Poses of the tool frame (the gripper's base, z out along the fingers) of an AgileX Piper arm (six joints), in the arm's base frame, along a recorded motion.
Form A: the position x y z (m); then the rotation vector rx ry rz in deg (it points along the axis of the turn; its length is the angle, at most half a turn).
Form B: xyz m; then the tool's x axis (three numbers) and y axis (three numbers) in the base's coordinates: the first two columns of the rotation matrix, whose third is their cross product. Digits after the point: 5 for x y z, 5 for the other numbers.
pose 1, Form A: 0.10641 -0.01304 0.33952 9.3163 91.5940 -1.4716
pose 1, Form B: 0.10641 -0.01304 0.33952 -0.02566 0.08832 -0.99576 0.12027 0.98913 0.08464
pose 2, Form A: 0.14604 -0.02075 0.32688 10.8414 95.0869 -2.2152
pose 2, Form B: 0.14604 -0.02075 0.32688 -0.08571 0.10070 -0.99122 0.14675 0.98530 0.08741
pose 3, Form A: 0.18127 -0.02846 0.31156 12.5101 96.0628 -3.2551
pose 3, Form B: 0.18127 -0.02846 0.31156 -0.10197 0.11001 -0.98869 0.17668 0.98007 0.09083
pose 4, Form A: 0.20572 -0.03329 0.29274 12.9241 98.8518 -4.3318
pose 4, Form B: 0.20572 -0.03329 0.29274 -0.15036 0.10733 -0.98279 0.19289 0.97817 0.07732
